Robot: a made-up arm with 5 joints.
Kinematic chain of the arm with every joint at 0, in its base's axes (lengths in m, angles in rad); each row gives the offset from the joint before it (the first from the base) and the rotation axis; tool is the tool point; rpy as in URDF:
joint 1: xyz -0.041 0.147 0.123 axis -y
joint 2: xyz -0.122 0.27 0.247 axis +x
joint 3: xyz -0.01 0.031 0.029 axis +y
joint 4: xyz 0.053 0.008 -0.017 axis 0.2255 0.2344 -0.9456
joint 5: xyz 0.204 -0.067 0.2 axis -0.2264 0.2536 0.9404
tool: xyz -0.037 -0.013 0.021 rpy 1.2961 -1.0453 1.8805
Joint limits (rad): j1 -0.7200..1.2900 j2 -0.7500..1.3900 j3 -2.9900..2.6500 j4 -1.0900..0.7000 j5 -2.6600..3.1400
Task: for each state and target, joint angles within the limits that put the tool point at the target. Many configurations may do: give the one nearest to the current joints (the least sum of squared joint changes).
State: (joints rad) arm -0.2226 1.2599 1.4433 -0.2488 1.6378
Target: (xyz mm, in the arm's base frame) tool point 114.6 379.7 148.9
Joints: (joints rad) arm -0.3096 0.8199 1.0883 0.4227 1.5734
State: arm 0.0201 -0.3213 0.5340 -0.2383 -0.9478
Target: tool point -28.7 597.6 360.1
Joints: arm 0.4476 -0.7500 0.7406 -0.8943 -1.0946
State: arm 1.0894 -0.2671 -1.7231 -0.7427 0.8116
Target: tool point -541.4 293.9 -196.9
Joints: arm 1.2900 0.6894 -1.9526 -0.1988 1.4597
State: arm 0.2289 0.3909 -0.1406 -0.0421 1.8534
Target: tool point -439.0 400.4 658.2
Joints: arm 0.3293 0.2601 -1.0191 -0.4657 2.0158
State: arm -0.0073 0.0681 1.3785 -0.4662 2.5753
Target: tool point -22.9 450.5 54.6
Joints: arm 0.4019 -0.1658 1.9516 -0.4064 2.4913
